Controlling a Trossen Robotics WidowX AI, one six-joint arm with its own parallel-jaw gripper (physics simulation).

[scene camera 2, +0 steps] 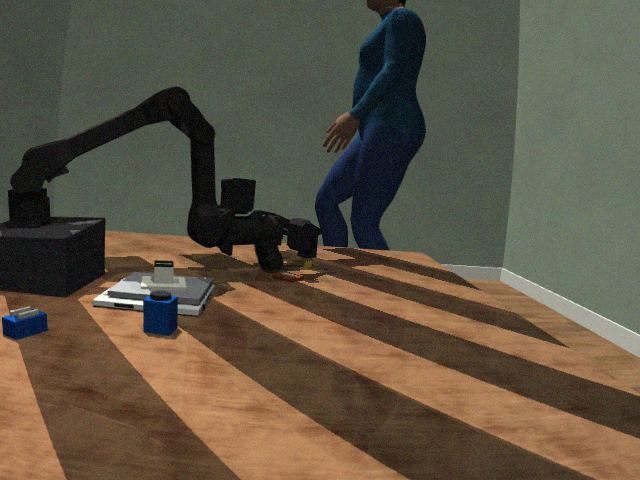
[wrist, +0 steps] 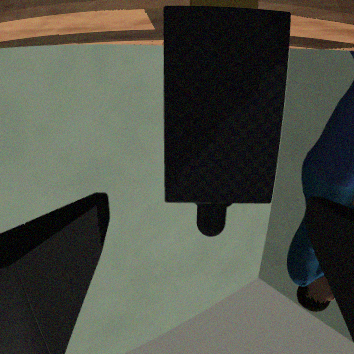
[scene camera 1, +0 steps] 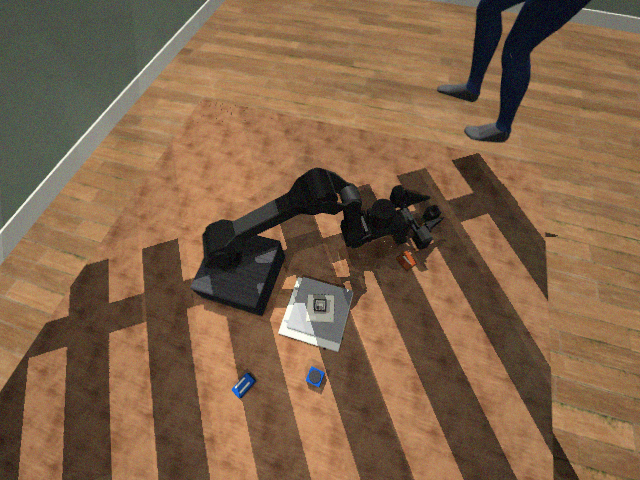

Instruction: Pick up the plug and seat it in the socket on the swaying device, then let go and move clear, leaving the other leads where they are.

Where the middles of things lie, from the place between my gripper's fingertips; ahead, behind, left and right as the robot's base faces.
Right now my hand is 36 cm to the left of the device (scene camera 1: 317, 312), 25 cm past it and 6 cm above it.
